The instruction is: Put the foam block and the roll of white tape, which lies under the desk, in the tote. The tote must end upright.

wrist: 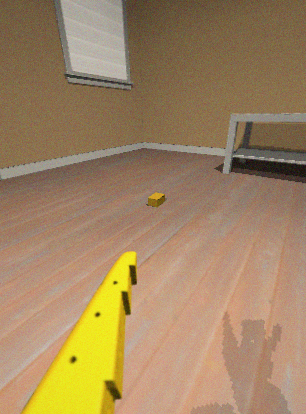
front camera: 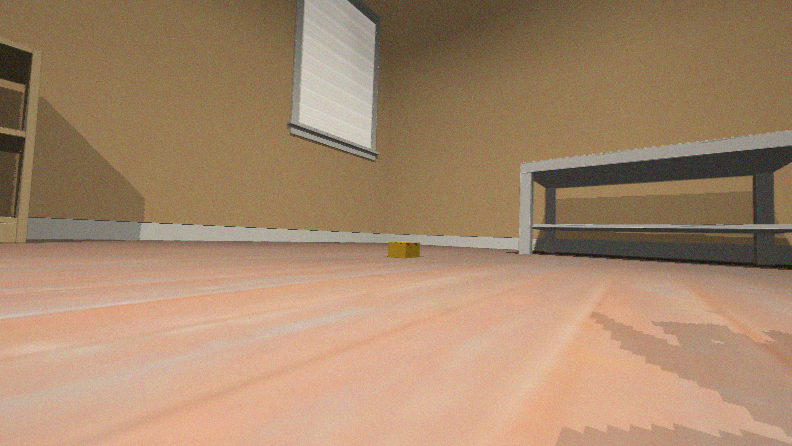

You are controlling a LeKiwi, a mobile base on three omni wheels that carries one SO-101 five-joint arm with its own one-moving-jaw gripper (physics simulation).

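Places are measured from the arm's base along level axes (x right, y ahead, z up), in millimetres.
Pixels of known places: hand, tool point: [wrist: 136, 263].
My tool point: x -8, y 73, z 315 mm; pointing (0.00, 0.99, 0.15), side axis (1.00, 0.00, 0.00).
Behind a point stands the place of what it marks.
The foam block [front camera: 403, 250] {x 57, y 945, z -68 mm} [wrist: 156, 200] {x 59, y 945, z -50 mm}, a small yellow block, lies flat on the floor ahead, near the middle of the front view. In the wrist view it is well beyond the jaw tip and slightly right of it. My gripper [wrist: 130, 262] is open and empty; its yellow notched fixed jaw shows at the lower left of the wrist view, and the moving jaw is out of the picture. The jaw is above the floor, apart from the block. The tote and the roll of white tape do not show in either view.
A grey low table [front camera: 653, 154] {x 1038, y 1208, z 331 mm} [wrist: 270, 117] {x 860, y 1362, z 338 mm} with a lower shelf stands at the right, beyond the block. A wooden shelf unit [front camera: 28, 149] {x -1113, y 1045, z 201 mm} stands at the far left. Walls meet in a corner behind the block. The arm's shadow falls on the floor at the lower right.
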